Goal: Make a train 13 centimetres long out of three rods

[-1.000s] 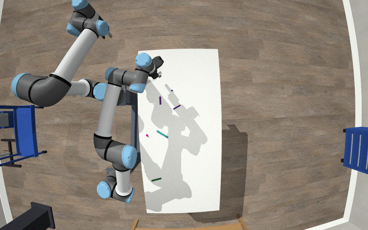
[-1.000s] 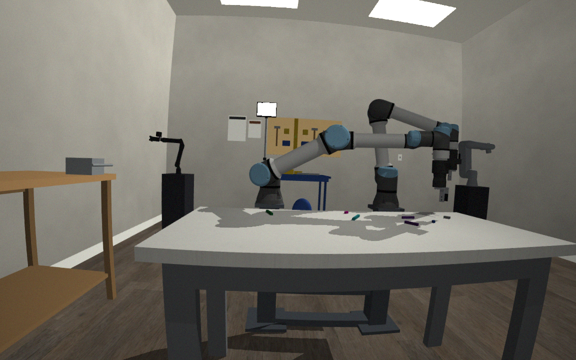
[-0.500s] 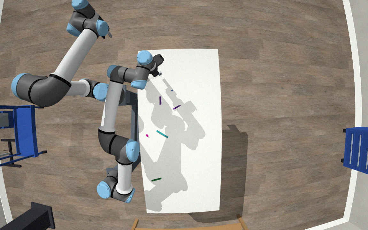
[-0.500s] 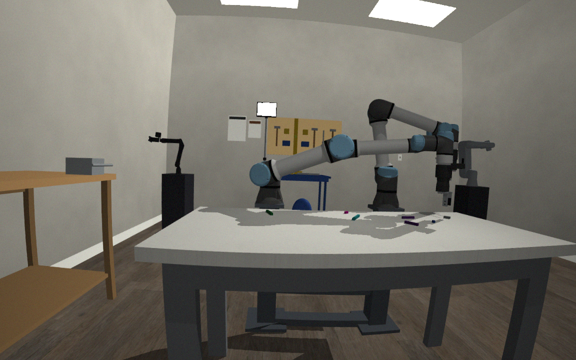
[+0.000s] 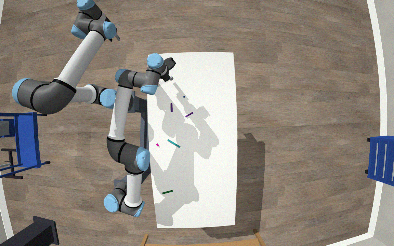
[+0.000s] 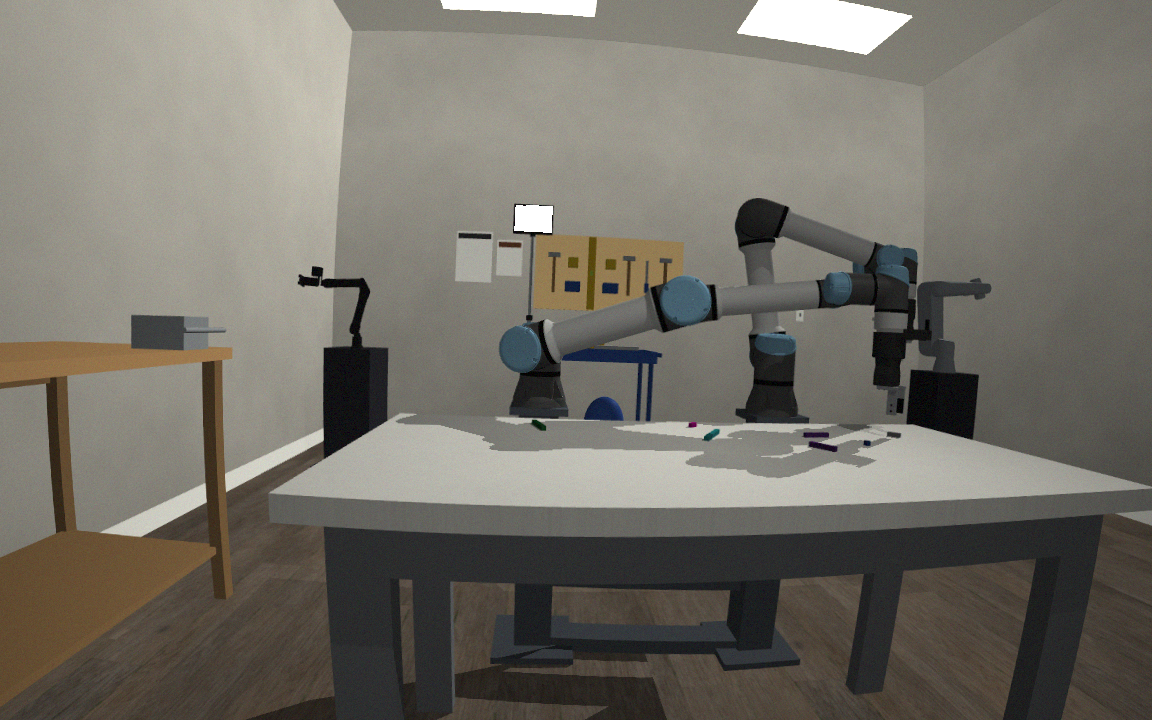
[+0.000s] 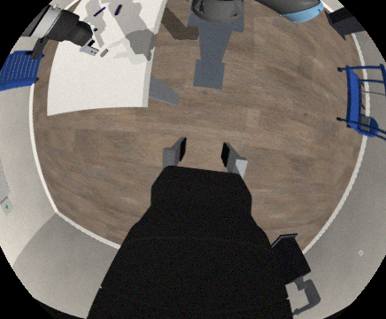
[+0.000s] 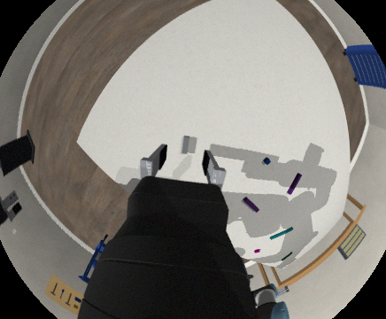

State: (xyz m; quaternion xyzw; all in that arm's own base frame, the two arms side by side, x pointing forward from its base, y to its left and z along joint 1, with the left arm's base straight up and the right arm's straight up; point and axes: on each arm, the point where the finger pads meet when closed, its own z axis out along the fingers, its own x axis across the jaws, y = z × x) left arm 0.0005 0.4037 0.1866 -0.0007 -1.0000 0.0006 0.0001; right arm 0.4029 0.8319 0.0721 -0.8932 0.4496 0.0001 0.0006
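The grey rod is 70 mm below my right hand. From my right hand the other things lie so: blue rod (110 mm ahead, 130 mm to the right, 70 mm below); magenta rod (70 mm behind, 480 mm to the right, 70 mm below); turquoise rod (50 mm ahead, 460 mm to the right, 70 mm below).
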